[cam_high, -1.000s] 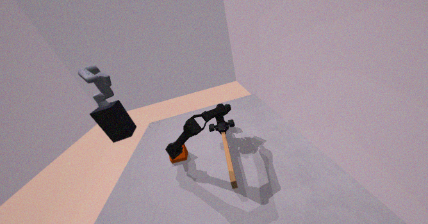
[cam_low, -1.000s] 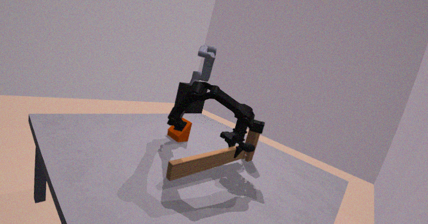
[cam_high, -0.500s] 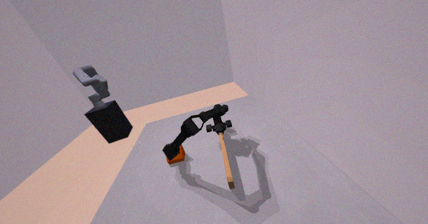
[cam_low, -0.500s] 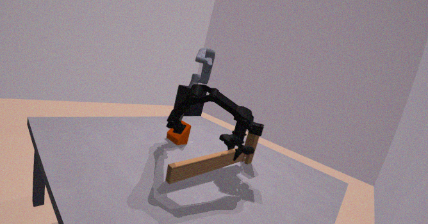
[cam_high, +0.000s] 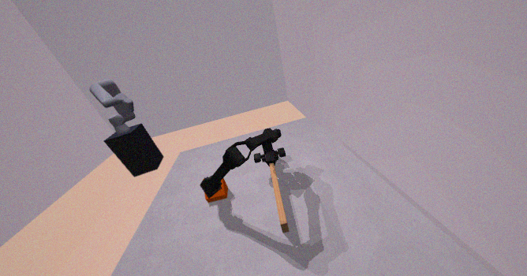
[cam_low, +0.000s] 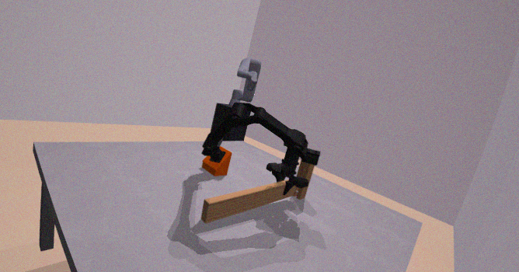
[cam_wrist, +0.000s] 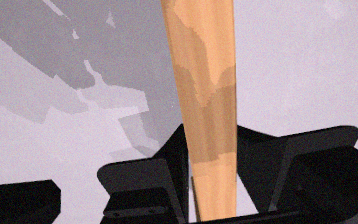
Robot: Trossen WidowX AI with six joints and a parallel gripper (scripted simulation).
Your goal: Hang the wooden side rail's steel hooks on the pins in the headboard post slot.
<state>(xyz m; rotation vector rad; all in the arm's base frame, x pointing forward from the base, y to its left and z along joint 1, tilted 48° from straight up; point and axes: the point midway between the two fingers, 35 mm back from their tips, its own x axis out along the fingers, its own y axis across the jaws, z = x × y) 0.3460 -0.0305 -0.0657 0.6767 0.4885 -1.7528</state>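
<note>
My gripper tip is 140 mm to the right of the wooden headboard post, 40 mm below it and 20 mm short of it.
</note>
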